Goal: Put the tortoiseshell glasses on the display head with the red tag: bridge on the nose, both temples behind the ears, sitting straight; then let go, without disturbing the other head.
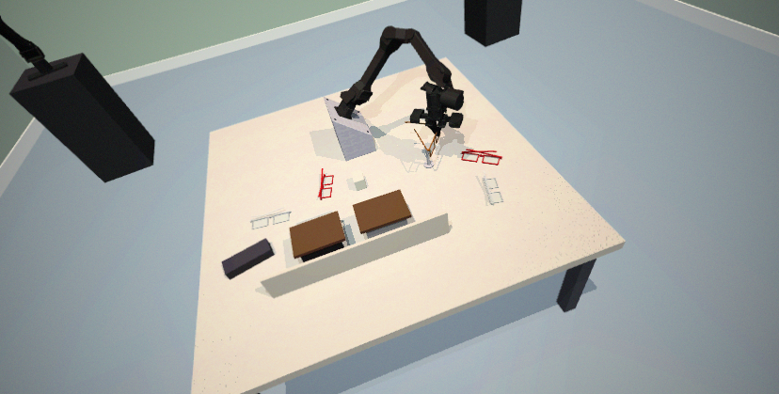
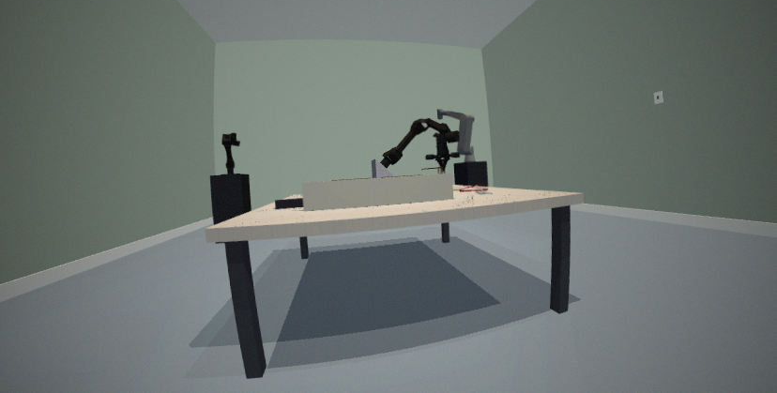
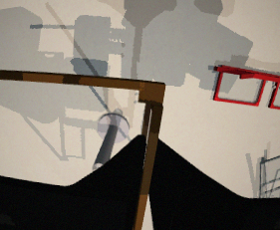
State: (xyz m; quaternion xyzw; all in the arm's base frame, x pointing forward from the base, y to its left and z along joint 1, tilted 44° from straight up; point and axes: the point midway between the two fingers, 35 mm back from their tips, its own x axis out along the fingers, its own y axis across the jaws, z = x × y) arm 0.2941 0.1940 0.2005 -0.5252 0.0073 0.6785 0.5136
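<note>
The grey post is 10 mm ahead of my gripper tip, 60 mm to the right of it and 90 mm below it. From my gripper tip the other things lie so: low white wall (300 mm ahead, 450 mm to the right, 60 mm below); then display head (190 mm ahead, 320 mm to the right, 60 mm below); then dark case (90 mm ahead, 800 mm to the right, 100 mm below).
</note>
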